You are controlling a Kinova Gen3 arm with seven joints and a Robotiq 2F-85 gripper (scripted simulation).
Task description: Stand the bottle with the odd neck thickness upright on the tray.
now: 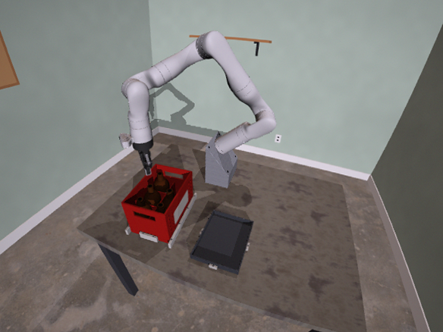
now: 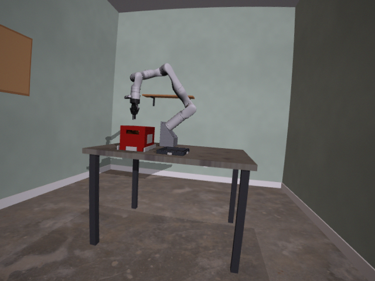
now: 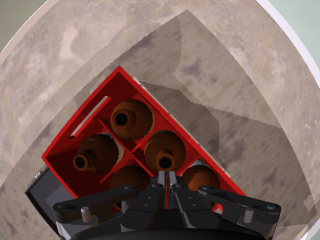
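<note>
Now: hand 16 cm above the crate and 4 cm to the right of it. Round my hand: dark tray: 34 cm to the left, 23 cm below, 2 cm ahead.
</note>
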